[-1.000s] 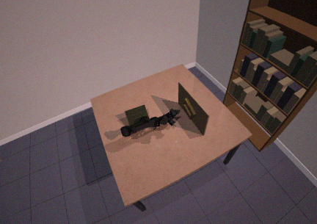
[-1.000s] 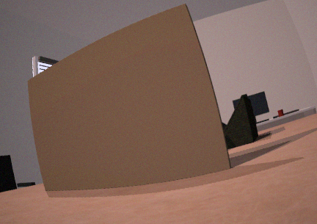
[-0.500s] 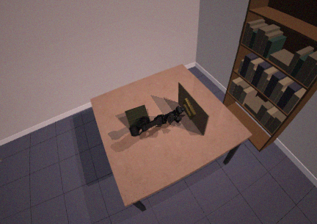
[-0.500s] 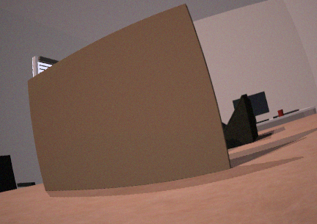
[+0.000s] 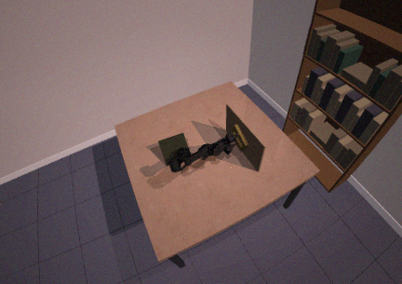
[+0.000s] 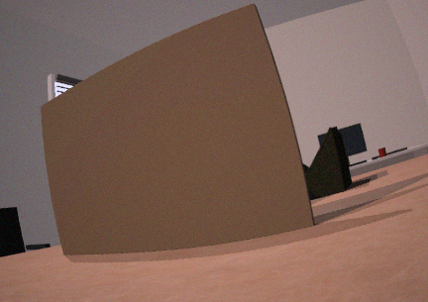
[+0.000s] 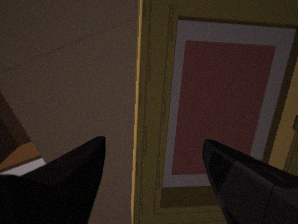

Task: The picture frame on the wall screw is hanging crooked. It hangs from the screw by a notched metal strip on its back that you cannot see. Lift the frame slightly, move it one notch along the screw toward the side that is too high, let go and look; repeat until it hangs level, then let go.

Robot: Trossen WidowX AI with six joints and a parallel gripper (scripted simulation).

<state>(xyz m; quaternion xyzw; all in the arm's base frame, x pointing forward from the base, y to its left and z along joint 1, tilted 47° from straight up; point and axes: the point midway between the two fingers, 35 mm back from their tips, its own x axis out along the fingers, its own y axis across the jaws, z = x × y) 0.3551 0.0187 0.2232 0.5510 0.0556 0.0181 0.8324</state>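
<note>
Now: gripper tip 50 mm above the picture frame, 40 mm short of it and 20 mm to the right of it. Round my gripper tip: wall panel 60 mm below, 50 mm ahead, 20 mm to the left.
</note>
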